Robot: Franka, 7 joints.
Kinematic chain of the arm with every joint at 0, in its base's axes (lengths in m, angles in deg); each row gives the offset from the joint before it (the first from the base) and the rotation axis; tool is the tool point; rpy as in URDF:
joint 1: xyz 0 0 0.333 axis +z
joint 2: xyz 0 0 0 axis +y
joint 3: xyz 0 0 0.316 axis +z
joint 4: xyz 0.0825 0 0 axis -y
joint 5: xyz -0.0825 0 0.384 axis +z
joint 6: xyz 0 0 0 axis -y
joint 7: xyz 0.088 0 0 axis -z
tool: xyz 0 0 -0.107 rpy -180 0 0
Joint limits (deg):
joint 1: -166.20..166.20
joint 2: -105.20..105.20
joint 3: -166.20..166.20
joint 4: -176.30..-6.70
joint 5: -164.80..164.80
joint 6: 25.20..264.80
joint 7: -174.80..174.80
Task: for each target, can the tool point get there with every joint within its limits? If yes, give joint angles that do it. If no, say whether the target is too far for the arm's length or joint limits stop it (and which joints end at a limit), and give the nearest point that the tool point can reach.
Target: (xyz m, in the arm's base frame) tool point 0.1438 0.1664 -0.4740
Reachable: no: joint limits stop it (at a limit: joint 2) | nearest point 0.1512 0.1750 -0.3582 | short by 0.116 m
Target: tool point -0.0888 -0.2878 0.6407
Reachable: yes | joints -55.64 -58.01 -49.98 -145.73 -83.44 205.14 124.56
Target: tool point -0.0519 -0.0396 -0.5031
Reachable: no: joint limits stop it (at a limit: joint 2) | nearest point -0.0952 -0.0726 -0.3349 | short by 0.177 m
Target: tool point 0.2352 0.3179 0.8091
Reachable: yes | joints -46.94 19.52 137.42 -80.80 102.99 240.34 44.40
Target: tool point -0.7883 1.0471 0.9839
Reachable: no: too far | nearest point -0.4621 0.6138 0.7146 | short by 0.605 m
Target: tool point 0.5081 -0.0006 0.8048
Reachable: yes | joints -77.36 36.42 100.25 -75.91 -122.61 198.53 -3.92
